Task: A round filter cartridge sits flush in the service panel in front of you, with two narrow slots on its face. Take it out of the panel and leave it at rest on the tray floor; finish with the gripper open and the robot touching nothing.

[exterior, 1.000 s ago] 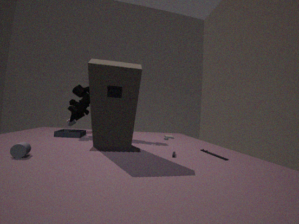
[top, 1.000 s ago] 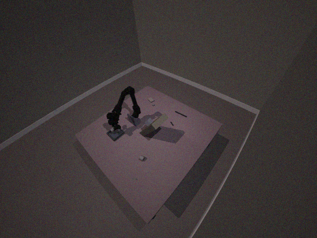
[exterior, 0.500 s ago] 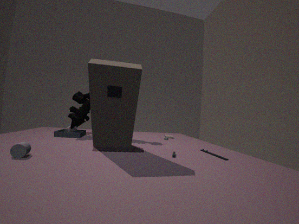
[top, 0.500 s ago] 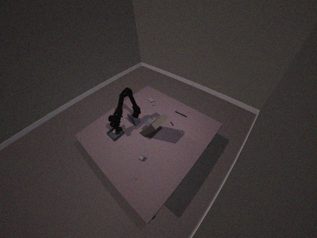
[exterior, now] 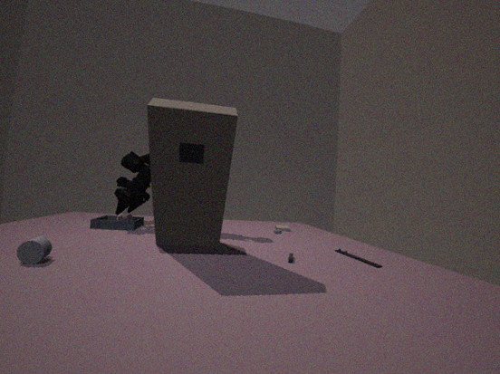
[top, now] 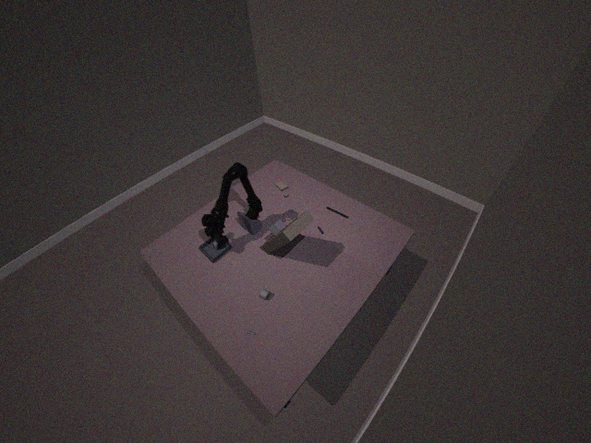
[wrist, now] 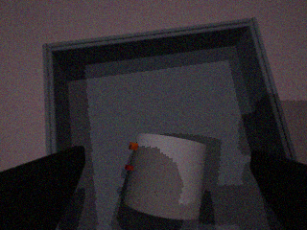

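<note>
Now: gripper tip 10 mm to the right of the round filter cartridge and 20 mm above it. Also, from my gripper tip: dark square tray 10 mm behind, 10 mm to the right, 40 mm below; then pale block 10 mm behind, 690 mm to the left, 40 mm below.
</note>
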